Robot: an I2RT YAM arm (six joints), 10 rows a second.
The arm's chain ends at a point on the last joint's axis. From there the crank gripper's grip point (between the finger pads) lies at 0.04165 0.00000 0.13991 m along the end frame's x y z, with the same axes.
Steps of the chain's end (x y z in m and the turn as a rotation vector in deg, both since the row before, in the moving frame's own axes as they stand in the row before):
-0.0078 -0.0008 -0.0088 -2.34 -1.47 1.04
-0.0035 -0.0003 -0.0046 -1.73 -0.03 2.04
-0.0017 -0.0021 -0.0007 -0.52 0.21 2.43
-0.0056 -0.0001 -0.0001 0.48 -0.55 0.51
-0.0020 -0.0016 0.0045 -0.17 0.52 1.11
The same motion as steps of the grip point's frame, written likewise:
-0.0115 0.0057 -0.0079 -2.34 -1.47 1.04
-0.0037 0.0054 -0.0047 -1.73 -0.03 2.04
-0.0013 0.0009 -0.0009 -0.52 0.21 2.43
-0.0069 -0.0009 0.0003 0.48 -0.55 0.51
-0.0007 -0.0004 0.0041 -0.17 0.52 1.11

